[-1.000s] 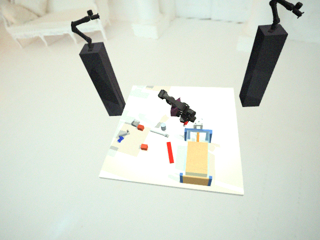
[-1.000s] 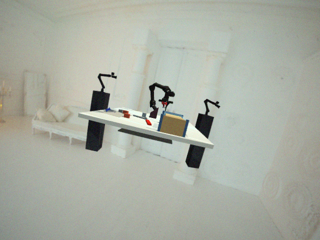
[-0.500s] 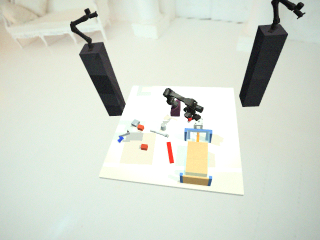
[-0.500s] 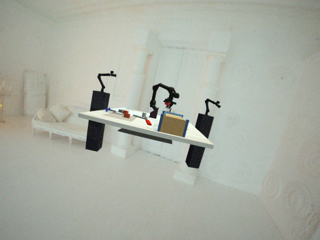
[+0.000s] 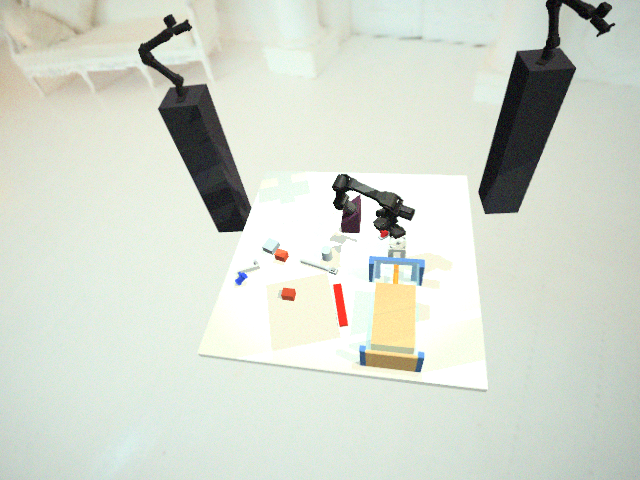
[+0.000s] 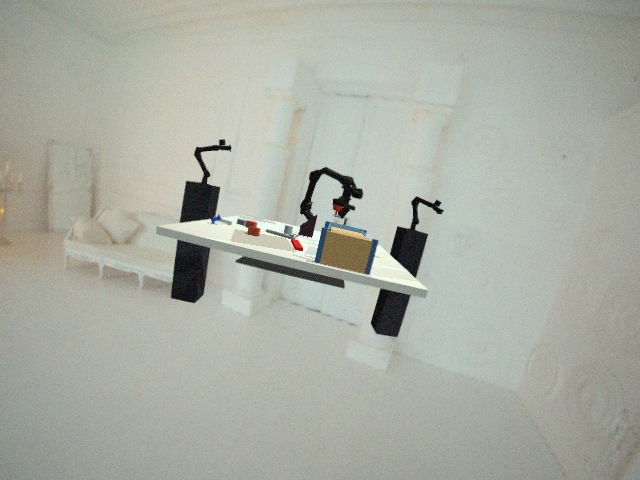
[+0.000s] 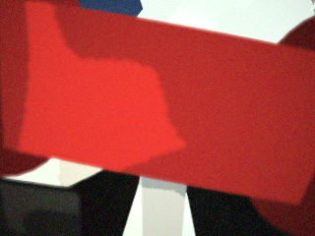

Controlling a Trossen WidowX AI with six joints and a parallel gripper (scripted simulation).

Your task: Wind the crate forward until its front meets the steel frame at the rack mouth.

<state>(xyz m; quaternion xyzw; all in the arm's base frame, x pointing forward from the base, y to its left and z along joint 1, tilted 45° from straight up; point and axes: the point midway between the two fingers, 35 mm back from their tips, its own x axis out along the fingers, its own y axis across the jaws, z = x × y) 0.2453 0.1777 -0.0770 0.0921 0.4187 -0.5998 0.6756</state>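
Right now my gripper tip is 3 cm short of the red grip, 4 cm to the left of it and 5 cm below it. Round my gripper tip: hand winch 4 cm behind, 4 cm to the left, 16 cm below; blue steel frame 13 cm ahead, 3 cm to the left, 9 cm below; red-knobbed winch handle 1 cm to the right, 2 cm above.
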